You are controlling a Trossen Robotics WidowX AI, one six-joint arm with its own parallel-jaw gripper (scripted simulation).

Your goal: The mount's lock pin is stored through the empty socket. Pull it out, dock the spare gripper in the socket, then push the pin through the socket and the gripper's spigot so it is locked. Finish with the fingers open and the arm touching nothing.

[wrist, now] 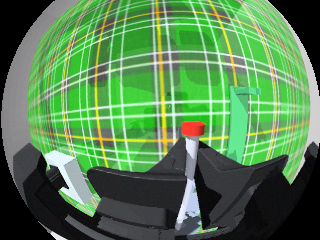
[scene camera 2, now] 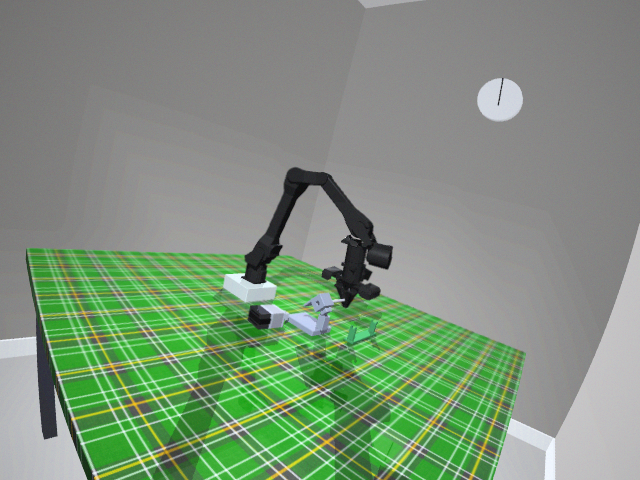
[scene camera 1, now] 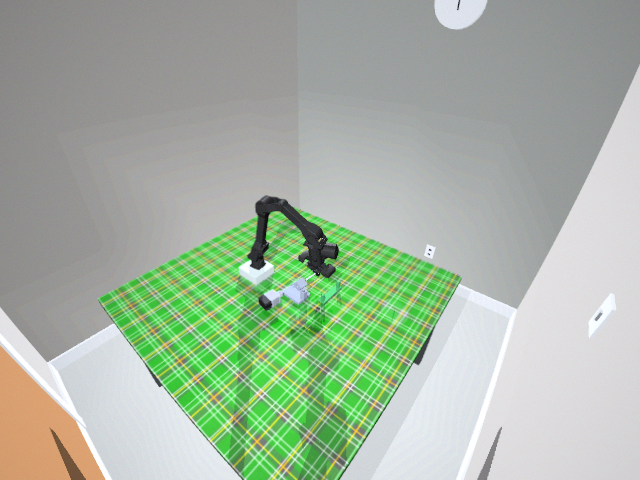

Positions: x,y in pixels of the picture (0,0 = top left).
Scene:
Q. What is my gripper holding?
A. A lock pin.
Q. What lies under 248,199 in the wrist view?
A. My gripper.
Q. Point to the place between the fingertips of my gripper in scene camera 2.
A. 345,307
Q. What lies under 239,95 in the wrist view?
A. A green u-shaped cradle.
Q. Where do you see a lock pin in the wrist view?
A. At 193,129

